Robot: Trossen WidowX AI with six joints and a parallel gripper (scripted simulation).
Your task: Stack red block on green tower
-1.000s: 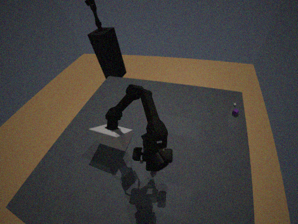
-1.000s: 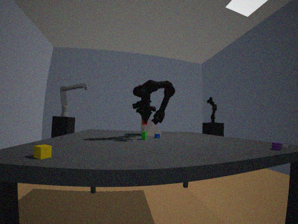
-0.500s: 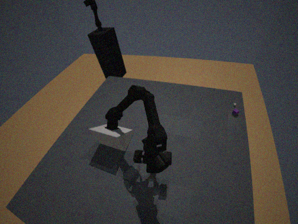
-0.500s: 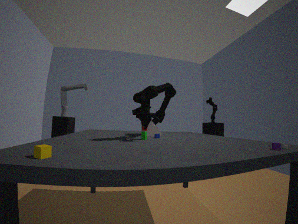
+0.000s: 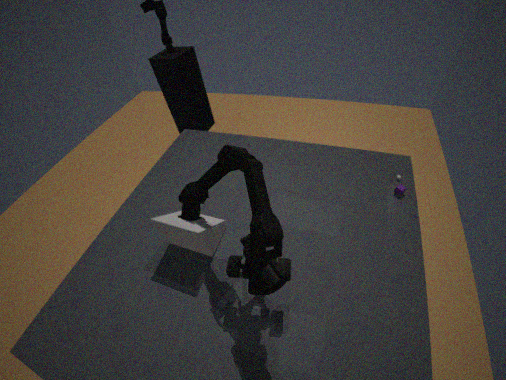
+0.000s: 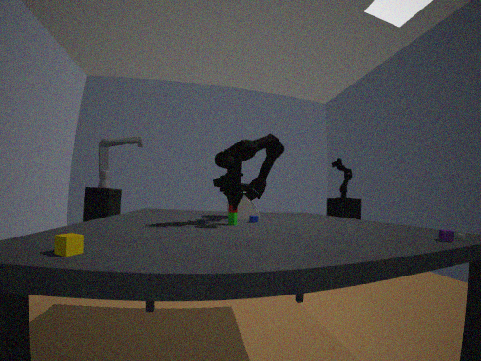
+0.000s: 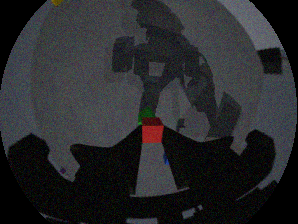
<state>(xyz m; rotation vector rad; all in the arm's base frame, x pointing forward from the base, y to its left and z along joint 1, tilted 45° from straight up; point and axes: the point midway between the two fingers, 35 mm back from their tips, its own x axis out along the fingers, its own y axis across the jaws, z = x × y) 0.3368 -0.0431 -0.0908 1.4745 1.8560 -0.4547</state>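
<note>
The red block lies right at my gripper tip. From my gripper tip the other things lie so: blue block: 100 mm to the left, 100 mm behind, 40 mm below; yellow block: 480 mm ahead, 310 mm to the right, 40 mm below; purple block: 570 mm to the left, 400 mm ahead, 40 mm below.
</note>
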